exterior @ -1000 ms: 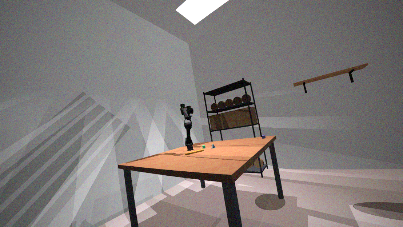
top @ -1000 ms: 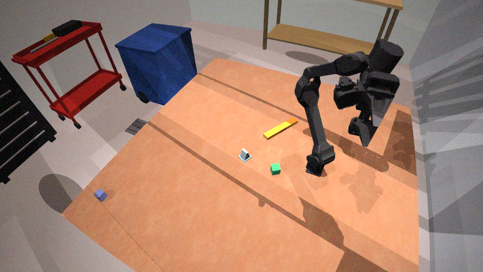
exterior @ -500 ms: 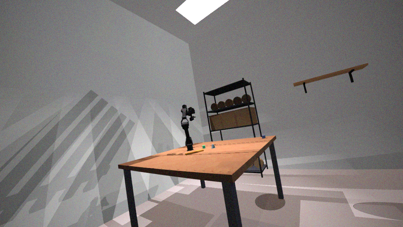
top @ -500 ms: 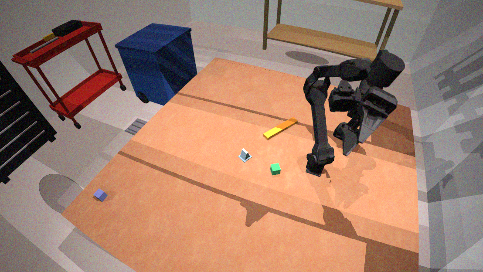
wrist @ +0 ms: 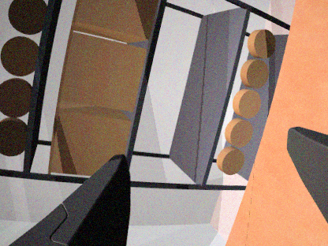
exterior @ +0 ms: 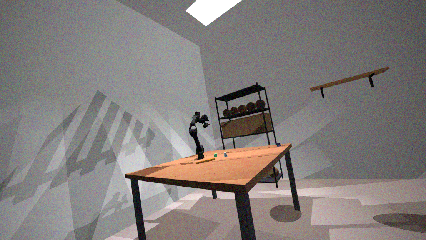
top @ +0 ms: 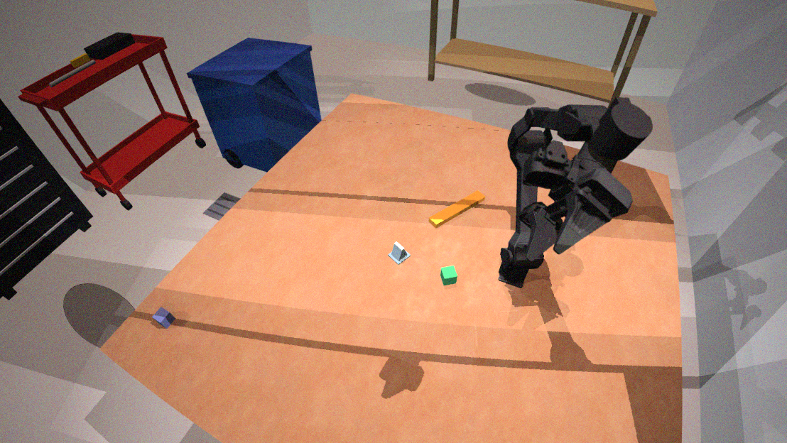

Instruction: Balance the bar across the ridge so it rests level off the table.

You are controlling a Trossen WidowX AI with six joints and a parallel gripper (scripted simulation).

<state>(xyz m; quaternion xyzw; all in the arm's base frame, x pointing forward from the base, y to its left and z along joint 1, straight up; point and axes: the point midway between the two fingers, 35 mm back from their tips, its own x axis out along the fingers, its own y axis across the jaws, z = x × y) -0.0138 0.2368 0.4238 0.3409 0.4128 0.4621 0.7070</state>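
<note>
Right now the yellow-orange bar is 21 cm ahead of my gripper tip, 43 cm to the right of it and 41 cm below it. The rest, counted from my gripper tip: green cube 16 cm ahead, 19 cm to the right, 40 cm below; then purple cube 75 cm ahead, 23 cm to the left, 40 cm below.
</note>
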